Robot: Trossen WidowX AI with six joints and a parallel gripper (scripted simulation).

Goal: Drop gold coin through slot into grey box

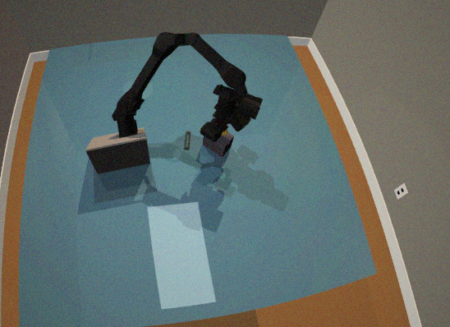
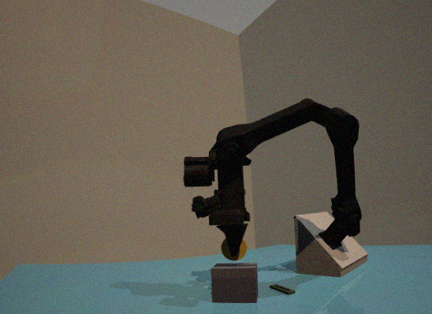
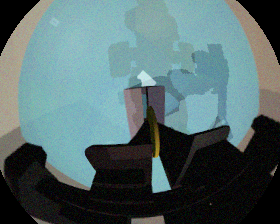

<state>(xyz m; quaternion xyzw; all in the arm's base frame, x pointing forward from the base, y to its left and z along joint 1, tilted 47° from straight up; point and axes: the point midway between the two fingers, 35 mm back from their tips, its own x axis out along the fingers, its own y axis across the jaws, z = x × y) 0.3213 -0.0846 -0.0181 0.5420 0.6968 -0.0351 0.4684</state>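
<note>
Right now my gripper tip is 20 mm below the gold coin.
</note>
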